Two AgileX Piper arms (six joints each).
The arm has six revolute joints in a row. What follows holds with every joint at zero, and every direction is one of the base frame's. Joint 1 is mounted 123 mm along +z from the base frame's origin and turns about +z. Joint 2 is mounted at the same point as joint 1 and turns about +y. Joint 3 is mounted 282.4 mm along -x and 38.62 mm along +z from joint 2 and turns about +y. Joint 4 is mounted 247.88 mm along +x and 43.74 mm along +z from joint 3 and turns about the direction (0.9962, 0, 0.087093). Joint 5 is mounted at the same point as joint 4 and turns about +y. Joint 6 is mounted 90.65 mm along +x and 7.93 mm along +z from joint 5 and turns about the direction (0.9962, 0, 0.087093). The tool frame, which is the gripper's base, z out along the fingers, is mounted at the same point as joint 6; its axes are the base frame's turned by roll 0, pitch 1.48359 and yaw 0 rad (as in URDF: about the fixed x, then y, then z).
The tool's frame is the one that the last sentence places.
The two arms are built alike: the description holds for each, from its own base.
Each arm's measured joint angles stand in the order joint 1, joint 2, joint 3, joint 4, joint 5, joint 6.
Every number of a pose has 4 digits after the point. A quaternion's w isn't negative.
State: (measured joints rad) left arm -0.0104 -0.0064 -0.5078 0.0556 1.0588 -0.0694; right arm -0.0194 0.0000 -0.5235 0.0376 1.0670 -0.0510
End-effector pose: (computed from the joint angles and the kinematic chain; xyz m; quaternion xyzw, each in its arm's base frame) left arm -0.0067 0.0045 0.2797 -0.0263 0.8483 0.0067 0.5289; right arm -0.0079 0.0031 0.2834 -0.0144 0.8484 0.0002 0.5291
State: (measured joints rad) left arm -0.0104 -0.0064 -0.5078 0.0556 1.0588 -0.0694; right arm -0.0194 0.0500 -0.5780 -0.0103 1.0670 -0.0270
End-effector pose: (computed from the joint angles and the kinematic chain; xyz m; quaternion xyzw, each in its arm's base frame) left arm -0.0067 0.0045 0.2797 -0.0263 0.8483 0.0067 0.5289; right arm -0.0062 -0.0007 0.2986 -0.0029 0.8475 -0.0175 0.5305
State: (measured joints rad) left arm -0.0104 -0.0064 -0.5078 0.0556 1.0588 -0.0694; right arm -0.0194 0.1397 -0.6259 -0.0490 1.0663 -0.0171
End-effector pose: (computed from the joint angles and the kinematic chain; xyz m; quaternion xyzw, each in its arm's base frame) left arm -0.0067 0.0045 0.2797 -0.0263 0.8483 0.0067 0.5289; right arm 0.0045 -0.0040 0.3121 0.0018 0.8580 -0.0338 0.5125
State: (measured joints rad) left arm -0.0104 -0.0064 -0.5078 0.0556 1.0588 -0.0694; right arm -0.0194 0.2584 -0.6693 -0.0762 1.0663 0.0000
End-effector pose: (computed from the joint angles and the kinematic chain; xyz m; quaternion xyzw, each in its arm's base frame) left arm -0.0067 0.0045 0.2797 -0.0263 0.8483 0.0067 0.5289; right arm 0.0231 -0.0065 0.3229 0.0084 0.8763 -0.0427 0.4798
